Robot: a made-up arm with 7 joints.
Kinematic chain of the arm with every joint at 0, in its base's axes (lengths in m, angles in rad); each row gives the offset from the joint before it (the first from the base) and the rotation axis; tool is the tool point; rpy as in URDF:
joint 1: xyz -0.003 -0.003 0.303 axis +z
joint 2: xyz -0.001 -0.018 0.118 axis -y
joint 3: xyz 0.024 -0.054 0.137 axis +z
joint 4: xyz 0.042 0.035 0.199 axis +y
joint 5: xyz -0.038 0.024 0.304 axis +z
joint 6: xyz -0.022 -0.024 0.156 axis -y
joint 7: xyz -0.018 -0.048 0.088 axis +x
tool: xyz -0.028 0.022 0.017 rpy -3.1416 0 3.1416
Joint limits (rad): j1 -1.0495..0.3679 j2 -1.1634..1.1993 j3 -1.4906..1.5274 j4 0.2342..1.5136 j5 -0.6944..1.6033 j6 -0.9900..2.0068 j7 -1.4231..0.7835
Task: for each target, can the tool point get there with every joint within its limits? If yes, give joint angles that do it. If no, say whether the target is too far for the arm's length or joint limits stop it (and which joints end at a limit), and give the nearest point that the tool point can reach.
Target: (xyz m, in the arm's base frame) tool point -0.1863 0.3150 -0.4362
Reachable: no: joint limits stop it (at a limit: joint 1, joint 2, joint 4, joint 6, joint 7) | nearest point 0.3899 0.4014 0.0444 | short by 0.755 m
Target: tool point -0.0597 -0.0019 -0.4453
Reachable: no: joint limits stop it (at a limit: joint 1, joint 2, joint 4, joint 6, joint 7) | nearest point 0.2222 -0.5022 -0.0321 | short by 0.707 m
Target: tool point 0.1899 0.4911 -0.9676
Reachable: no: too far | nearest point 0.4700 0.3149 -0.0146 | short by 1.009 m
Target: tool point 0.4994 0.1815 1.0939
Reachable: yes | joints 0.1751 -0.2841 0.5533 0.6911 0.5762 -0.0854 -1.0447
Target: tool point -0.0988 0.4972 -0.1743
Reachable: no: joint limits stop it (at a limit: joint 1, joint 2, joint 4, joint 6, joint 7) | nearest point 0.3070 0.5065 0.1363 | short by 0.511 m
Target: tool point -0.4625 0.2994 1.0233
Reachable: yes | joints -0.3509 0.8959 1.1857 0.6168 0.4373 0.7914 -1.1722
